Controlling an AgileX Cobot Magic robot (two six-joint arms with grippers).
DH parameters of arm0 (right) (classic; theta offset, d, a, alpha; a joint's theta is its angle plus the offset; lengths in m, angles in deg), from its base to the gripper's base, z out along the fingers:
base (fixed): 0 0 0 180
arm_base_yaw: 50.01 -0.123 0 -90
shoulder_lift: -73.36 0 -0.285 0
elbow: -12.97 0 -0.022 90
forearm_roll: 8.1 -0.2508 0 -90
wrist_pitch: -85.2 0 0.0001 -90
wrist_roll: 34.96 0.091 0 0
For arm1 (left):
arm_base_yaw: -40.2 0.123 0 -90
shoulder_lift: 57.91 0 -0.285 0
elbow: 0.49 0 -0.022 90
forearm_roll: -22.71 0.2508 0 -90
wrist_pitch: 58.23 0 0.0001 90
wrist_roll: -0.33 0.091 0 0
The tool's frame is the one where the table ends.
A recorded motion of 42 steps. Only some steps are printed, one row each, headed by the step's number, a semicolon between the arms.
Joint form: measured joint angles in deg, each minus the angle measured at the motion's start. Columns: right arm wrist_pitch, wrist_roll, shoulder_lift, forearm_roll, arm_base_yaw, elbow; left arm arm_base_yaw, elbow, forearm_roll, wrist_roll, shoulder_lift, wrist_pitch.
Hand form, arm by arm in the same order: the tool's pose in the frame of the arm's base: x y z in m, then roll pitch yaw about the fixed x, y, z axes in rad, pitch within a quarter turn. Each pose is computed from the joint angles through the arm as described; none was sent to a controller.
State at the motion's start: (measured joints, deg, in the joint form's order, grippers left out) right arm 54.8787 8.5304 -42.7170 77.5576 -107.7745 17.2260; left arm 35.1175 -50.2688 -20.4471 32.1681 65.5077 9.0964
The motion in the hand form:
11: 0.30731 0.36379 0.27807 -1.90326 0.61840 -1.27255; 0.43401 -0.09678 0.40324 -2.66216 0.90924 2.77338
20: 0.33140 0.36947 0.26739 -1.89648 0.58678 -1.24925; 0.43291 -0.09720 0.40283 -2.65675 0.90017 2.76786
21: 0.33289 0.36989 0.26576 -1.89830 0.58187 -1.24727; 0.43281 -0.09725 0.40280 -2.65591 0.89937 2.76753
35: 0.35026 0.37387 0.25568 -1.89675 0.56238 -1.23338; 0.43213 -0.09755 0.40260 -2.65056 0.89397 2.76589
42: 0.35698 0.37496 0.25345 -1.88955 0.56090 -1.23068; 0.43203 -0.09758 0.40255 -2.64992 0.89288 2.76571
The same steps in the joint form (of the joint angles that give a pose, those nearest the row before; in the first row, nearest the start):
11: 5.18 6.03 -6.12 9.00 3.30 8.69; 0.00 -0.06 -0.07 0.00 0.00 1.00
20: 8.03 3.61 -10.54 9.50 5.67 13.53; 0.00 -0.07 -0.27 0.00 0.00 1.77
21: 8.28 3.33 -10.88 9.51 5.82 13.77; 0.00 -0.07 -0.30 0.00 0.00 1.84
35: 10.23 1.70 -14.37 9.67 7.40 17.49; 0.00 -0.07 -0.48 -0.03 0.00 2.30
42: 10.63 1.60 -15.63 9.98 7.97 19.08; 0.00 -0.07 -0.48 -0.05 0.00 2.37

